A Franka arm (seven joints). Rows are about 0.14 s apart.
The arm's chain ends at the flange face. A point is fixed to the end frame.
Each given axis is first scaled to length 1.
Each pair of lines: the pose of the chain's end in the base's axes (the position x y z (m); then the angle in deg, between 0 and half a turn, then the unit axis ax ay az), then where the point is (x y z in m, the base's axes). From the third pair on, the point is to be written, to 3 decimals.
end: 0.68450 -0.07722 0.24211 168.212 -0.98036 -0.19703 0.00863
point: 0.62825 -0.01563 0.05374
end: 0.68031 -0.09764 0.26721 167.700 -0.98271 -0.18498 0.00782
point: 0.62511 -0.03311 0.07952
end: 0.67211 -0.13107 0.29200 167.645 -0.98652 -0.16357 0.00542
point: 0.620 -0.064 0.104
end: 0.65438 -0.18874 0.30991 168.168 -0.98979 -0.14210 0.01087
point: 0.602 -0.122 0.122
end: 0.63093 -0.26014 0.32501 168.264 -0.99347 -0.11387 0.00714
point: 0.583 -0.191 0.137
